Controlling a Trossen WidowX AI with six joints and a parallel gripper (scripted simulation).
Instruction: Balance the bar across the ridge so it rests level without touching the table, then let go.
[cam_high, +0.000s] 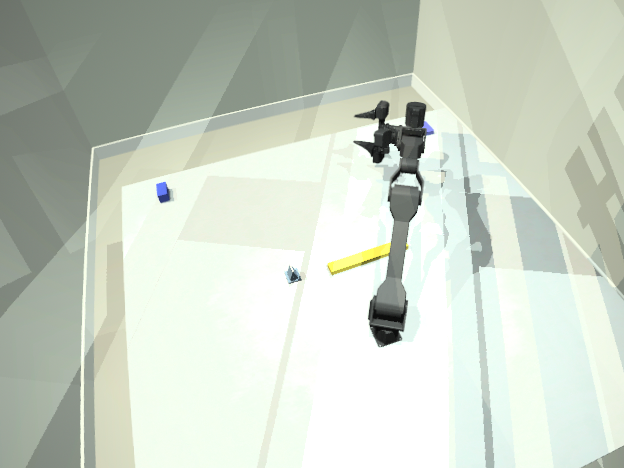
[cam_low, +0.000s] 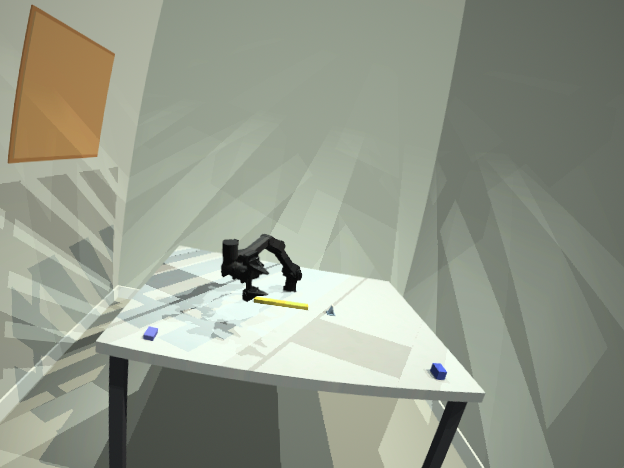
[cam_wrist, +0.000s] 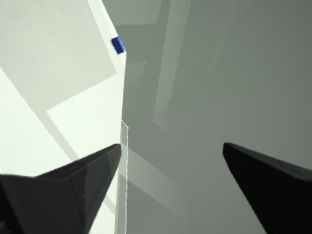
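My gripper tip is 35 cm past the bar, 9 cm to the right of it and 19 cm above it.
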